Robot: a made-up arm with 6 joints. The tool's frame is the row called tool.
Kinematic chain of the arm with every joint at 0, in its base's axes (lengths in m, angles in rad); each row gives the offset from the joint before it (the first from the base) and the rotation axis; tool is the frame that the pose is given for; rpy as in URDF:
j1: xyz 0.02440 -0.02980 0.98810 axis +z
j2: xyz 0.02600 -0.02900 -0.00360 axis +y
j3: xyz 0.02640 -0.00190 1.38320 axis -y
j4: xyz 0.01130 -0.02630 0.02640 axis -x
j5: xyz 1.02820 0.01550 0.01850 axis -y
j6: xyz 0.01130 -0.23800 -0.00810 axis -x
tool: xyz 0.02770 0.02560 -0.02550 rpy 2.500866 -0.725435 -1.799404
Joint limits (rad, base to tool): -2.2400..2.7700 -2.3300..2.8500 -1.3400..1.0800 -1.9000..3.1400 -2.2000..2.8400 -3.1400..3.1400
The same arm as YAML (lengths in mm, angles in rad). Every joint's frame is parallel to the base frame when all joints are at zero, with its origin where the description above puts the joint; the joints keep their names.
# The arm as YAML. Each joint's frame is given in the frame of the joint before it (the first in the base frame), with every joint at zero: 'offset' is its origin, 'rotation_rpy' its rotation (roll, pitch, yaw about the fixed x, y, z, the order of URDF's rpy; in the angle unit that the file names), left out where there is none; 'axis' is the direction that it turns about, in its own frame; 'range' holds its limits. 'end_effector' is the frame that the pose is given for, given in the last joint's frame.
length_unit: mm
angle_unit: rad
chain:
  - id: j1
    offset: [24.4, -29.8, 988.1]
    axis: "+z"
    range: [-2.24, 2.77]
  - id: j2
    offset: [26.0, -29.0, -3.6]
    axis: "+y"
    range: [-2.33, 2.85]
  - id: j3
    offset: [26.4, -1.9, 1383.2]
    axis: "-y"
    range: [-1.34, 1.08]
  - id: j4
    offset: [11.3, -26.3, 26.4]
    axis: "-x"
    range: [-1.9, 3.14]
  - id: j5
    offset: [1028.2, 15.5, 18.5]
    axis: "-y"
    range: [-2.2, 2.84]
  - id: j6
    offset: [11.3, -238.0, -8.1]
    axis: "-x"
    range: [-3.14, 3.14]
end_effector:
  offset: [27.7, 25.6, -25.5]
  rotation_rpy: [2.5009, -0.7254, -1.7994]

